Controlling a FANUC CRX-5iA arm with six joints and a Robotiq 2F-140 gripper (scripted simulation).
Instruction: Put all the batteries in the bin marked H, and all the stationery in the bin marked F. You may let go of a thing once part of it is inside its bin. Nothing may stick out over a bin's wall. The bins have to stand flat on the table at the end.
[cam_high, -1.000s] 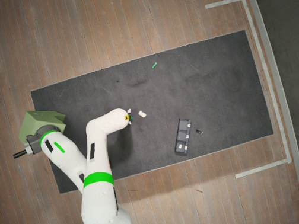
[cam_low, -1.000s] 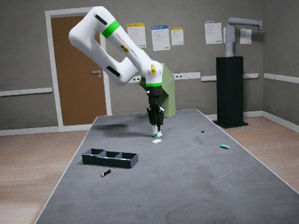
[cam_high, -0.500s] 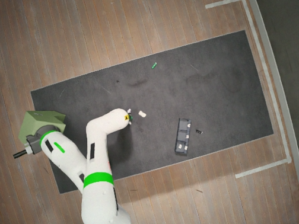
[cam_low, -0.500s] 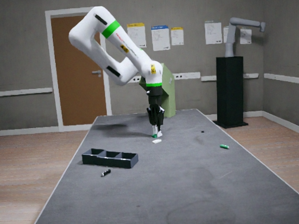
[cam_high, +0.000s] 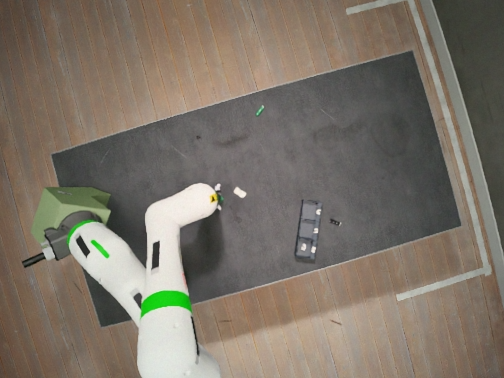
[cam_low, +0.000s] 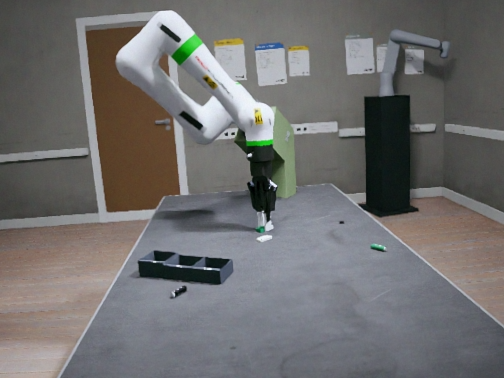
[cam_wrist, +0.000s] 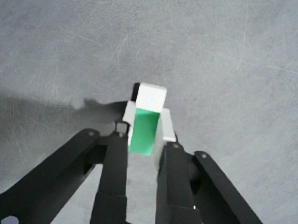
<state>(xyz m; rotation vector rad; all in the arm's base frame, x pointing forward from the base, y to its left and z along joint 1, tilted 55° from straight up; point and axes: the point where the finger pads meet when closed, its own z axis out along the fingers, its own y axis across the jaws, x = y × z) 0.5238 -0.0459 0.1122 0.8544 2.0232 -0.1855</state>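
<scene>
The tray is 320 mm to the right of my hand, 300 mm ahead of it and 10 mm below it. Also, from my hand: tiny black item: 280 mm to the left, 50 mm ahead, 30 mm below; green-and-white block: 30 mm below, 10 mm to the left; white eraser-like piece: 100 mm ahead, 30 mm to the right, 30 mm below.
</scene>
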